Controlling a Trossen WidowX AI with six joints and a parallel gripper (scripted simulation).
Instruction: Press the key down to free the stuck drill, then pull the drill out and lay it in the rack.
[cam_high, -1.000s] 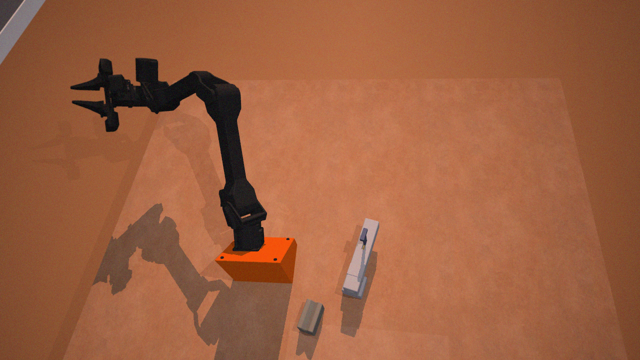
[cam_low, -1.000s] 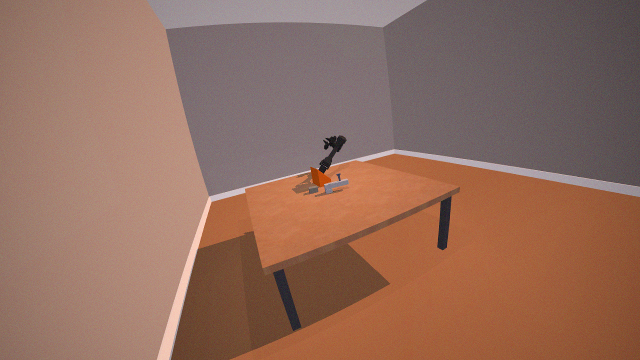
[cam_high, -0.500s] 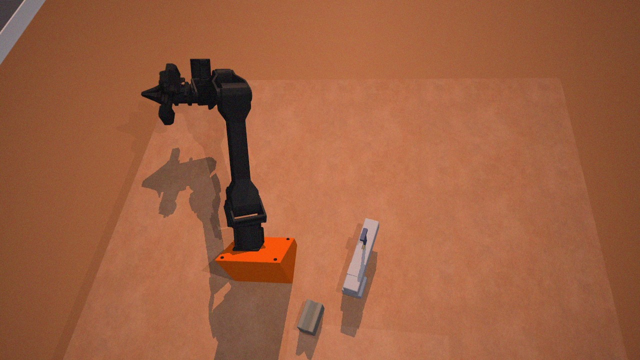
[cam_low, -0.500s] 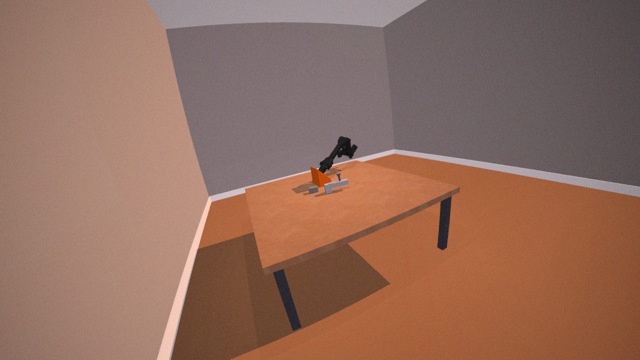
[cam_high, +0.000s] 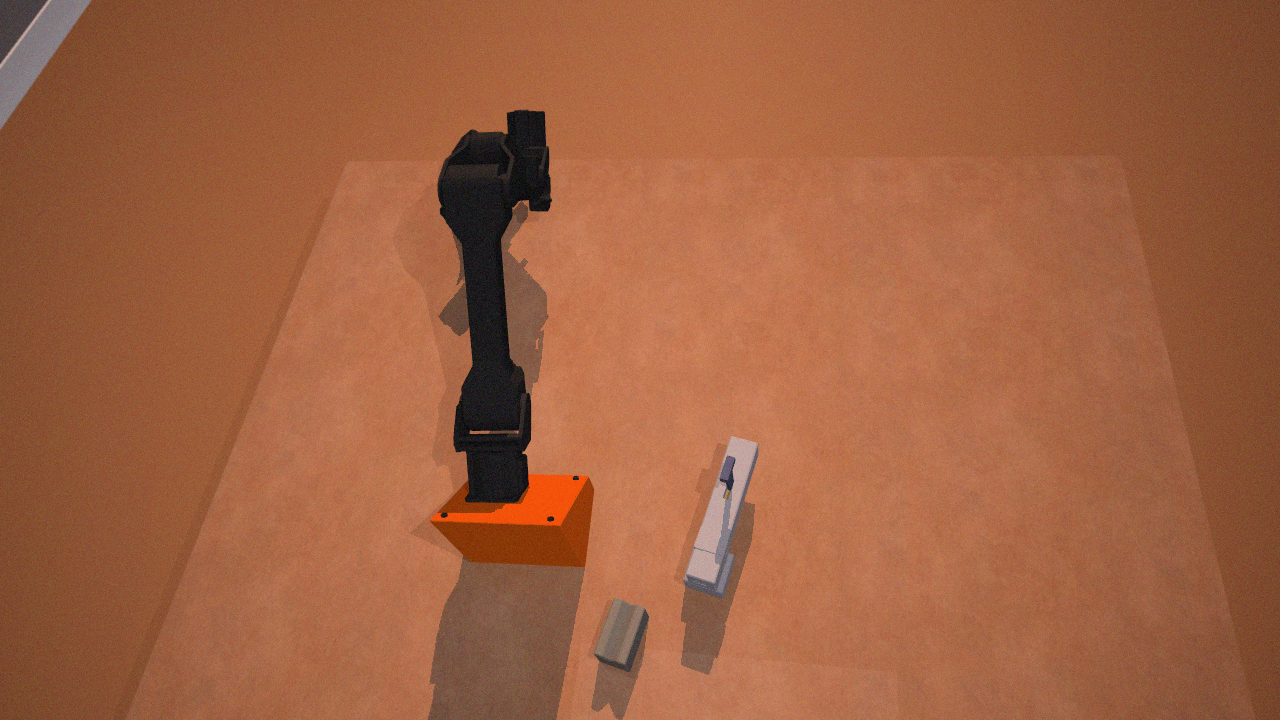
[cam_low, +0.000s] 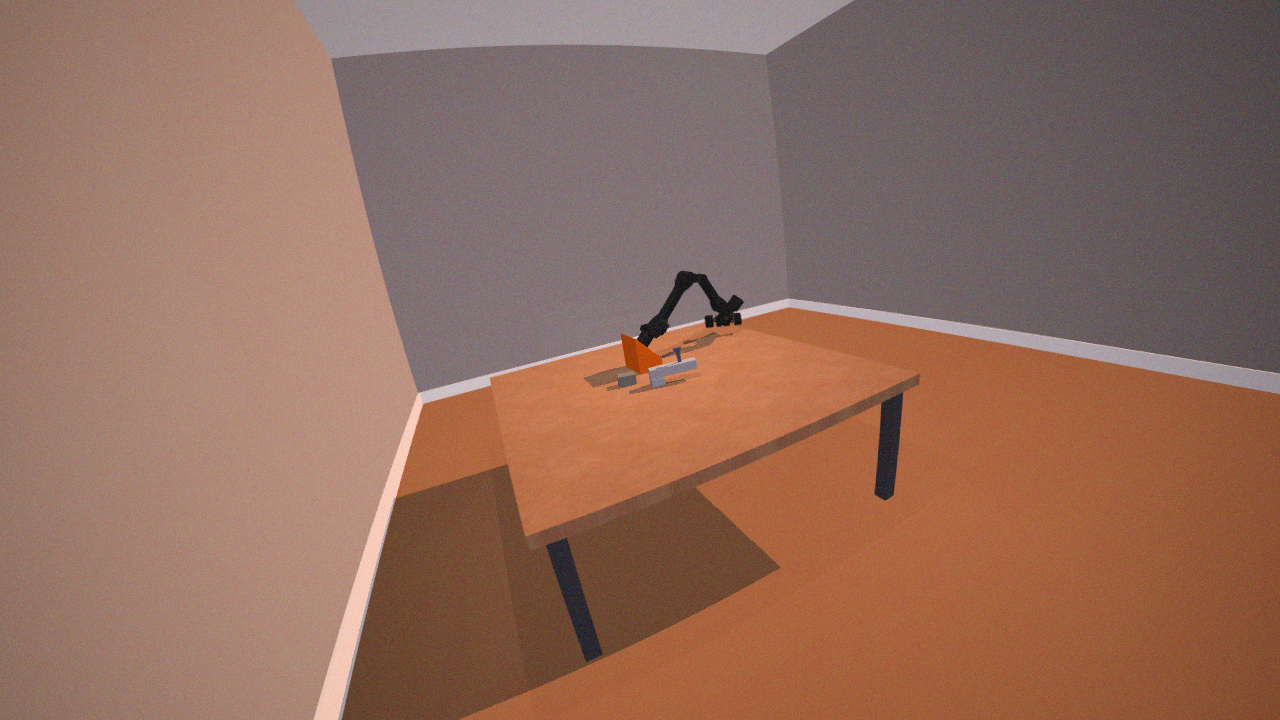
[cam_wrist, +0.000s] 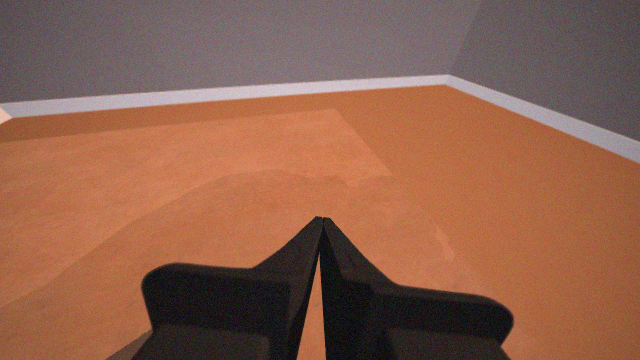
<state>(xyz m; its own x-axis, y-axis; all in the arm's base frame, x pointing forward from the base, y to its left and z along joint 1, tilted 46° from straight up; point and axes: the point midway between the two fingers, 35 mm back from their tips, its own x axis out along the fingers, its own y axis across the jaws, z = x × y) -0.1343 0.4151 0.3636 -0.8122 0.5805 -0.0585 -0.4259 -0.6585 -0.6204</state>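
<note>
The blue-grey key lies 550 mm to the right of my gripper tip, 450 mm ahead of it and 60 mm above it. From my gripper tip the other things lie so: grooved block: 720 mm to the right, 320 mm ahead, 20 mm below; pale grey fixture: 580 mm to the right, 440 mm ahead, 10 mm above.
</note>
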